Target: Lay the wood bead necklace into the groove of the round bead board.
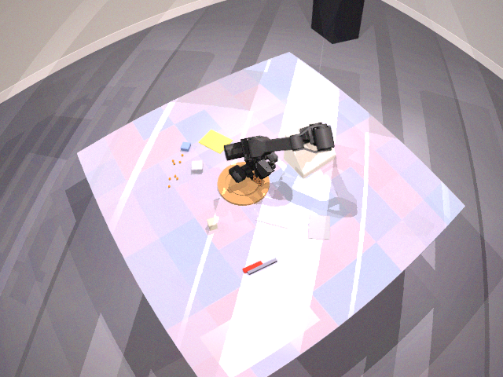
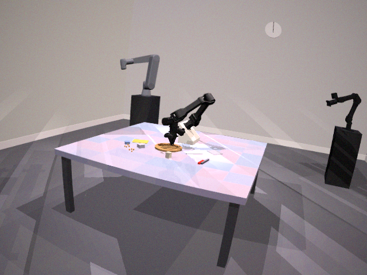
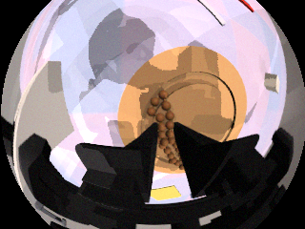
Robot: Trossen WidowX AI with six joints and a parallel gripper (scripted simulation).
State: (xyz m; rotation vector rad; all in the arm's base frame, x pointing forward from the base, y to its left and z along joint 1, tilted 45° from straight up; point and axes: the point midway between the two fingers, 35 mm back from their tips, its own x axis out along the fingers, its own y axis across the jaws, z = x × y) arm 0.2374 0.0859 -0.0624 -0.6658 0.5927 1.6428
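Now: gripper tip 4 cm short of the round bead board, 1 cm to the left of it and 1 cm above it. Round my gripper tip: cream cube 23 cm ahead, 11 cm to the left; white block 17 cm ahead, 16 cm to the right; thin rod 20 cm to the left, 3 cm ahead, 1 cm below.
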